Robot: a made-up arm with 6 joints. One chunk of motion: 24 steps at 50 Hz.
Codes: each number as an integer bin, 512 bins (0 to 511) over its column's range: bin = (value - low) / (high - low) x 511, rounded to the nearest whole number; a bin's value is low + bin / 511 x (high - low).
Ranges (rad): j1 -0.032..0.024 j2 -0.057..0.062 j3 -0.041..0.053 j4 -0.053..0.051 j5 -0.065..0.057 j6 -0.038..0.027
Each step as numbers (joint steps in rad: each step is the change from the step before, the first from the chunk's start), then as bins.
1 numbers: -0.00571 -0.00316 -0.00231 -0.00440 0.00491 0.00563
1 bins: 240 231 210 239 293 343
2 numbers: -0.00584 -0.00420 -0.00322 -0.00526 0.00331 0.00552
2 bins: 239 227 205 235 286 342
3 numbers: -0.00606 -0.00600 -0.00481 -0.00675 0.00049 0.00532
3 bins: 237 219 197 227 274 341
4 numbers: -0.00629 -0.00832 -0.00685 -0.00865 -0.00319 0.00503
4 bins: 235 209 186 218 259 338
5 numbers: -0.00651 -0.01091 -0.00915 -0.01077 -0.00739 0.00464
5 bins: 233 198 173 207 241 335
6 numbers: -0.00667 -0.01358 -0.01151 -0.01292 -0.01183 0.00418
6 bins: 231 186 160 197 223 332
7 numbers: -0.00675 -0.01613 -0.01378 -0.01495 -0.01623 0.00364
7 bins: 230 176 148 187 204 327
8 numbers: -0.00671 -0.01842 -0.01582 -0.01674 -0.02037 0.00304
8 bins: 231 166 137 178 187 323
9 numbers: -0.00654 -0.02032 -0.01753 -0.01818 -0.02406 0.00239
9 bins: 232 158 128 171 171 318
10 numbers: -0.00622 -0.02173 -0.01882 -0.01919 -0.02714 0.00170
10 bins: 235 151 121 166 159 312
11 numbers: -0.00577 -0.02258 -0.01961 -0.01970 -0.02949 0.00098
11 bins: 239 148 116 164 149 306
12 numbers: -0.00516 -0.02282 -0.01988 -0.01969 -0.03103 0.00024
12 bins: 245 147 115 164 142 301
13 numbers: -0.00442 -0.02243 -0.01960 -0.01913 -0.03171 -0.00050
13 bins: 252 148 116 166 139 295
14 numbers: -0.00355 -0.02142 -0.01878 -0.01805 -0.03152 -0.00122
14 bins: 260 153 121 172 140 289
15 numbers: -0.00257 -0.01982 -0.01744 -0.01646 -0.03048 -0.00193
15 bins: 269 160 128 180 145 284
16 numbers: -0.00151 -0.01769 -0.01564 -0.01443 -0.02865 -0.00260
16 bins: 278 169 138 190 152 278
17 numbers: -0.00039 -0.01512 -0.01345 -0.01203 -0.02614 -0.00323
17 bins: 288 180 150 201 163 273
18 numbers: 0.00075 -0.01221 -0.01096 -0.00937 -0.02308 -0.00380
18 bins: 299 192 163 214 176 269
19 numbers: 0.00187 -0.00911 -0.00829 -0.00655 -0.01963 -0.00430
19 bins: 309 206 178 228 190 265
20 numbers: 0.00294 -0.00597 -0.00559 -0.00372 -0.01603 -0.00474
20 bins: 319 219 192 242 205 261
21 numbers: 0.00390 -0.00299 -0.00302 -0.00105 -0.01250 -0.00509
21 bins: 328 232 206 255 220 259
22 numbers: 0.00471 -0.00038 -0.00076 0.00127 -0.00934 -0.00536
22 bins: 335 243 219 267 233 257
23 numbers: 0.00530 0.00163 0.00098 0.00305 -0.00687 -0.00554
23 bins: 340 252 228 275 243 255
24 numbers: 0.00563 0.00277 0.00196 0.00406 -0.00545 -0.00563
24 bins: 343 257 234 280 249 254
